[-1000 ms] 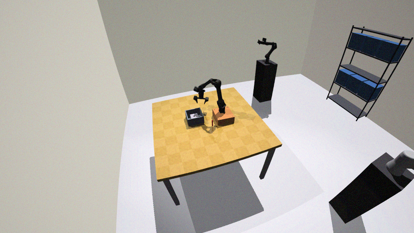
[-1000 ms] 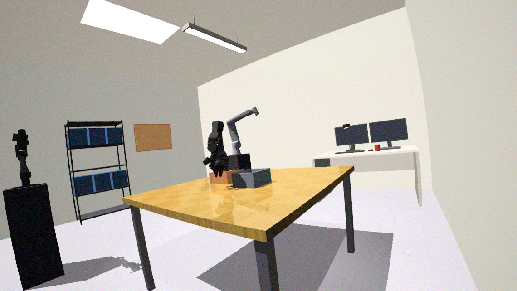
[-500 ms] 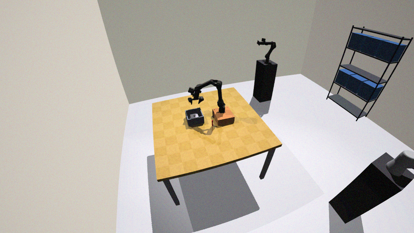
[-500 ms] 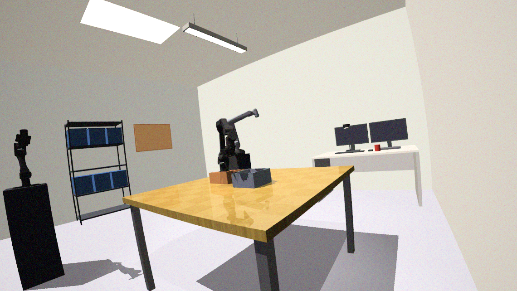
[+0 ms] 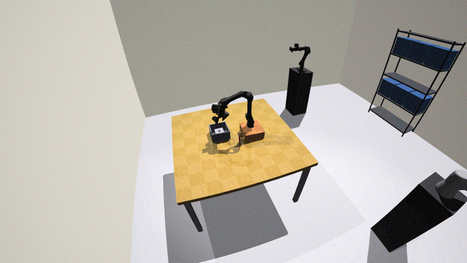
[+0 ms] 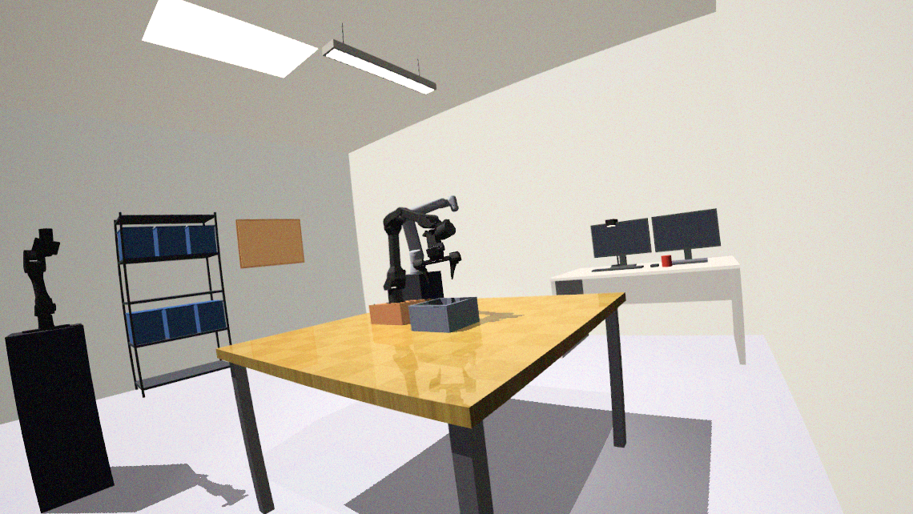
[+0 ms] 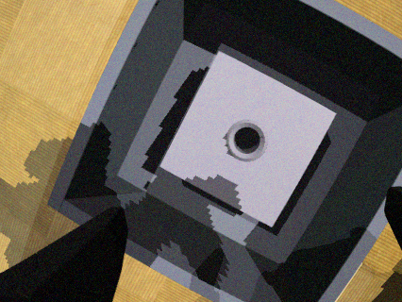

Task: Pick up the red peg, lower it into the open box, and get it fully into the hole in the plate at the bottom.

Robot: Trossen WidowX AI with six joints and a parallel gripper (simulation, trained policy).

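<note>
The red peg lies 160 mm behind my gripper tip, 160 mm to the left of it and 130 mm below it. Also, from my gripper tip: grey box (10 mm ahead, 10 mm to the right, 150 mm below); grey plate (10 mm ahead, 10 mm to the right, 130 mm below).
</note>
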